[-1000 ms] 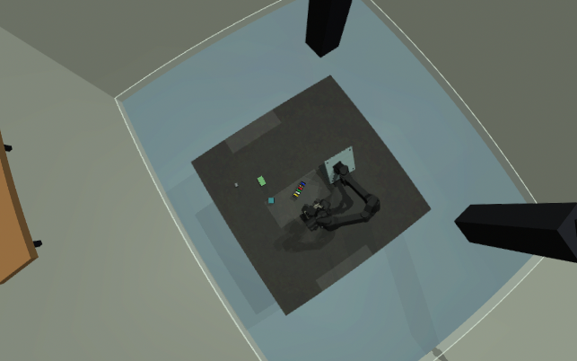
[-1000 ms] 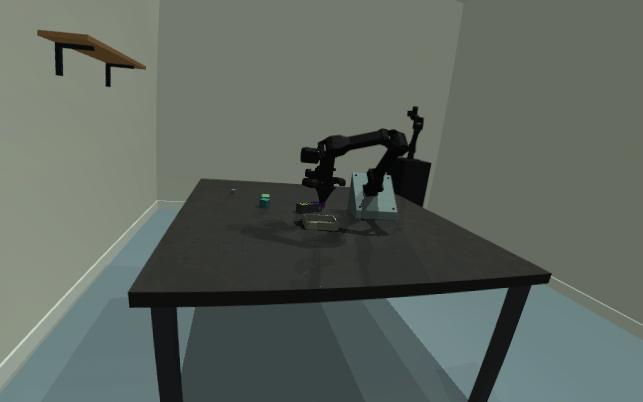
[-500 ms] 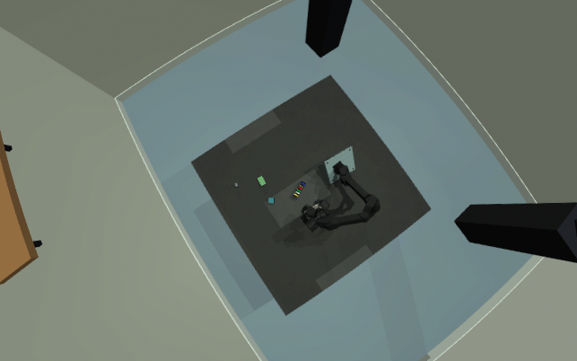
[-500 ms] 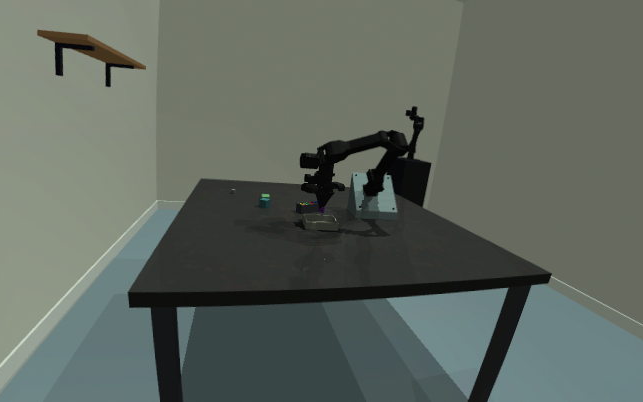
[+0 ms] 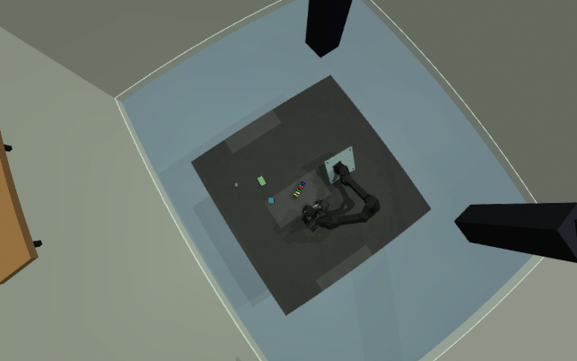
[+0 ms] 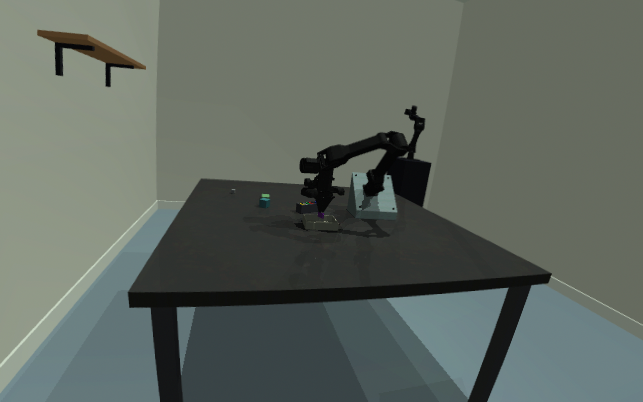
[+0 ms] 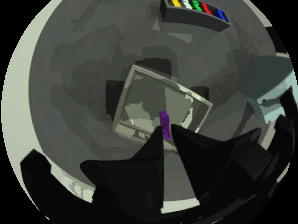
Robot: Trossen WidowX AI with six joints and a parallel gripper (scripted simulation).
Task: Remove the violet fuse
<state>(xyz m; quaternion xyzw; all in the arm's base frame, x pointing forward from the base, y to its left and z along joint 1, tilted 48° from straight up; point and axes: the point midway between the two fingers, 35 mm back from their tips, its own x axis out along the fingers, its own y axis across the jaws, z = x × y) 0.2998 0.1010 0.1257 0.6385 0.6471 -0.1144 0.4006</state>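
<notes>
Right now the violet fuse is 30 mm below my gripper tip. The rest, counted from my gripper tip: cream tray: 50 mm below; then teal cube: 260 mm to the right, 190 mm ahead, 40 mm below; then green flat block: 410 mm to the right, 160 mm ahead, 50 mm below.
</notes>
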